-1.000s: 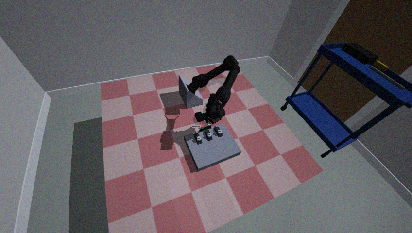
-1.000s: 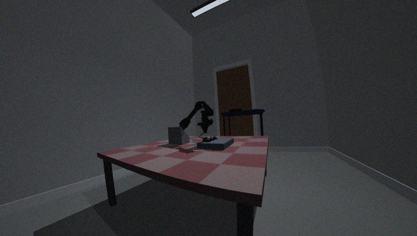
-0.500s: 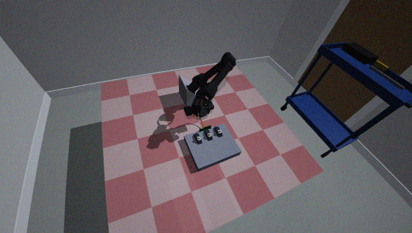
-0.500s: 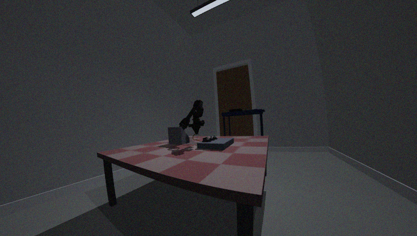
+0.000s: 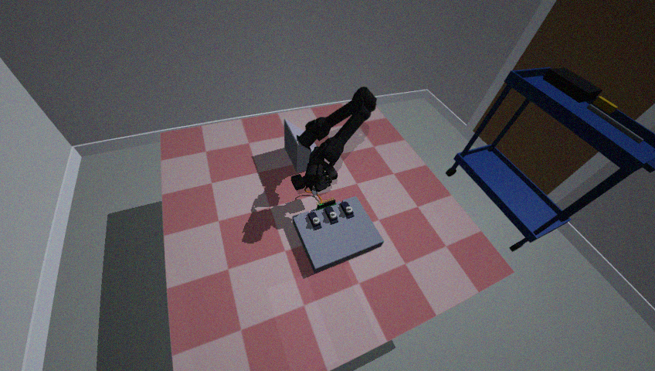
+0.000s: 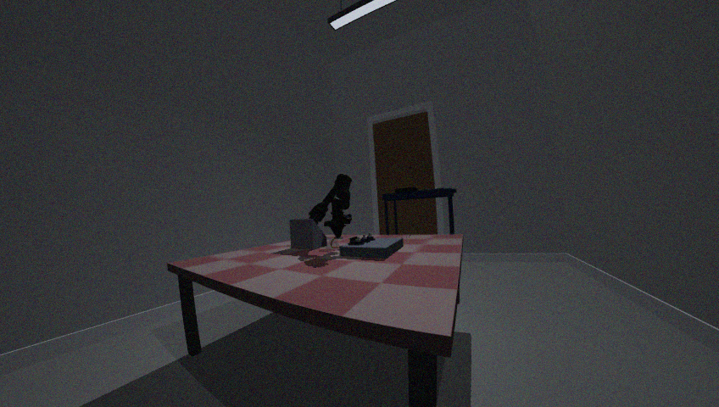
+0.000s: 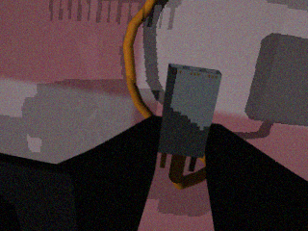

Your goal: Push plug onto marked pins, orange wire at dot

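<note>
Now: the green band 80 mm ahead of my gripper tip. The rest, counted from my gripper tip: grey printed holder 240 mm ahead, 50 mm below, 30 mm to the left.
</note>
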